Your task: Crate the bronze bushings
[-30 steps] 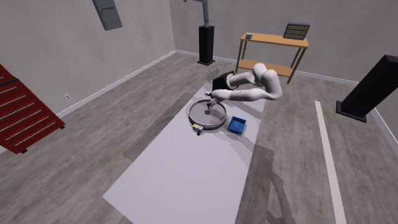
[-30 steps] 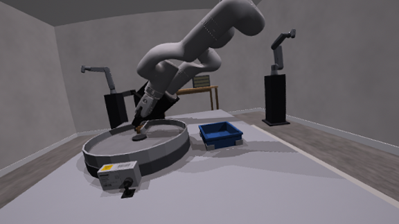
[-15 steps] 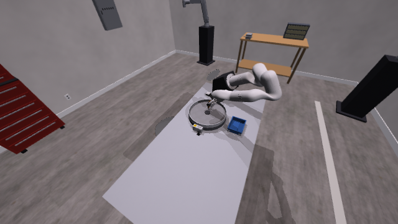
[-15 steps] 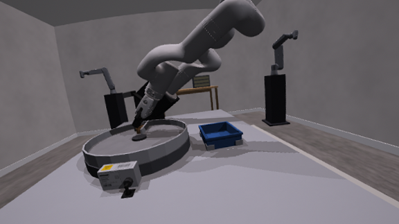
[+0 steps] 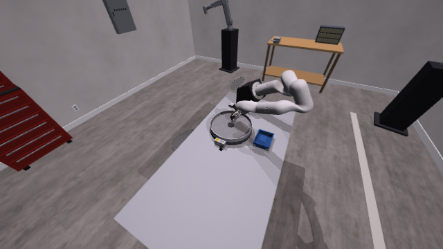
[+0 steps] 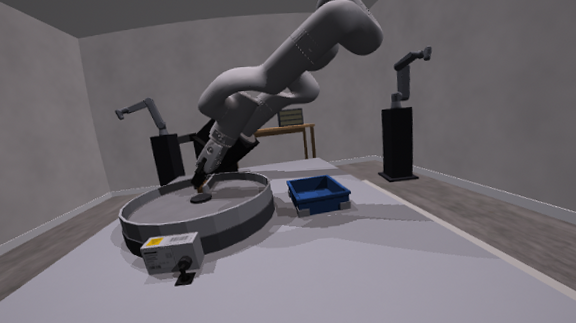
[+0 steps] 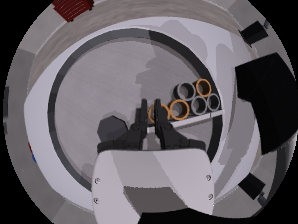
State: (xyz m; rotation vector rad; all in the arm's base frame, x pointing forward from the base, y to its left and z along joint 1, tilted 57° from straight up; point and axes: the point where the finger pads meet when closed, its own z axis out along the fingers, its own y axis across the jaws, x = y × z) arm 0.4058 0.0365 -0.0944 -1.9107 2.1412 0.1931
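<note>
My gripper is now 37 cm to the right of the blue crate, 7 cm above it and 2 cm short of it. Round my hand: grey turning table 9 cm ahead, 5 cm below, 4 cm to the left.
</note>
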